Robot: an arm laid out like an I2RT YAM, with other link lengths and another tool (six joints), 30 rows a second.
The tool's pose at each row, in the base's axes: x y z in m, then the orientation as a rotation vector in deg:
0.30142 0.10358 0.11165 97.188 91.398 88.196
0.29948 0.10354 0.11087 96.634 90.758 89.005
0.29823 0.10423 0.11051 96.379 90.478 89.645
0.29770 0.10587 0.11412 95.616 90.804 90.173
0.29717 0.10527 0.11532 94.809 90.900 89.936
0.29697 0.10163 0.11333 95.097 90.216 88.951
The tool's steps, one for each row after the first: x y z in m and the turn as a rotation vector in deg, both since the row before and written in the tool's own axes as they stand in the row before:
0.00004 -0.00157 -0.00138 -0.770 0.349 0.028
0.00071 -0.00110 -0.00066 -0.369 0.356 0.119
0.00319 0.00221 -0.00097 -0.163 0.571 -0.360
0.00017 0.00094 -0.00108 -0.263 -0.049 -0.667
-0.00397 -0.00065 -0.00104 -0.241 -0.996 -0.107

